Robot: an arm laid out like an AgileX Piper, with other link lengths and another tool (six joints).
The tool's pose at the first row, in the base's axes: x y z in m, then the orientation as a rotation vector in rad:
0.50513, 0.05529, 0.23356, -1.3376, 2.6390, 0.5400
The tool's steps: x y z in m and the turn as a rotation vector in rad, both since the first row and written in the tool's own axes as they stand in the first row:
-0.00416, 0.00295, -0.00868, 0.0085, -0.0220, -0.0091
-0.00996, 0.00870, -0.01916, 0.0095, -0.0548, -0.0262
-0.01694, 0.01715, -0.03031, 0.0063, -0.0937, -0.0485
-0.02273, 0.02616, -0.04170, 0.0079, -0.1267, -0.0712
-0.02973, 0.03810, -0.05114, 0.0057, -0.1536, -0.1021
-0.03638, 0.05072, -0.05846, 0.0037, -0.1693, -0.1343
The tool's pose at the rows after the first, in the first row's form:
0.50561, 0.05678, 0.24350, -1.3329, 2.6135, 0.5386
0.50491, 0.06036, 0.25628, -1.3332, 2.5736, 0.5519
0.50277, 0.06603, 0.27069, -1.3367, 2.5250, 0.5728
0.49949, 0.07102, 0.28514, -1.3424, 2.4804, 0.5837
0.49450, 0.07924, 0.29886, -1.3621, 2.4341, 0.5952
0.48867, 0.08836, 0.31069, -1.3896, 2.3953, 0.6007

